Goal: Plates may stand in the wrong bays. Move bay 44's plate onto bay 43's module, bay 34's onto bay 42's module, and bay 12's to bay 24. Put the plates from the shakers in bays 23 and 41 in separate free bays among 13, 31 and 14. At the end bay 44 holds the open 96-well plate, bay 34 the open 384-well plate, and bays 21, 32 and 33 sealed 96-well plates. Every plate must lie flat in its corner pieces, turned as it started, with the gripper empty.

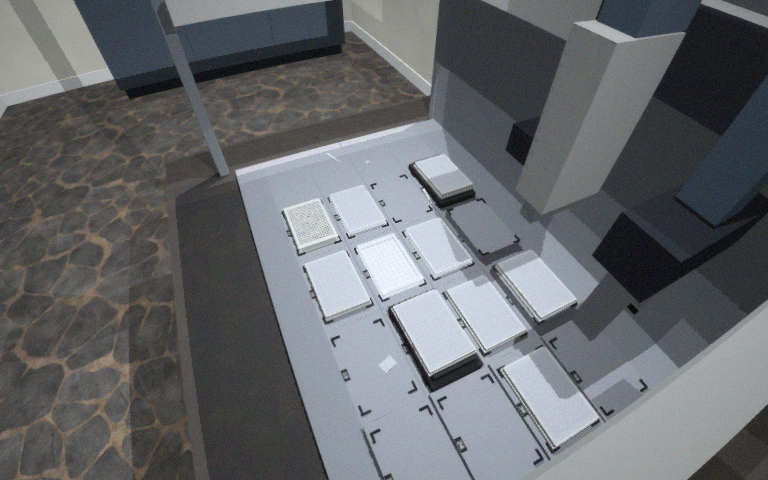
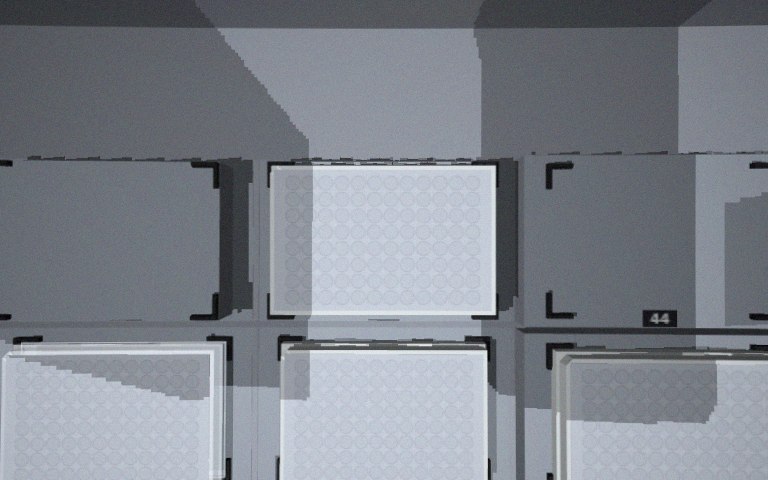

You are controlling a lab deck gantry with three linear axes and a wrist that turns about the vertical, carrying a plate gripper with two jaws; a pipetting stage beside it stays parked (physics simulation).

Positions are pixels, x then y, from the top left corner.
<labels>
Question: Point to a bay 31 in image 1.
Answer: At 404, 201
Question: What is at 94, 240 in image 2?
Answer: A bay 42.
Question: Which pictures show the gripper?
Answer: Image 1 only.
</labels>
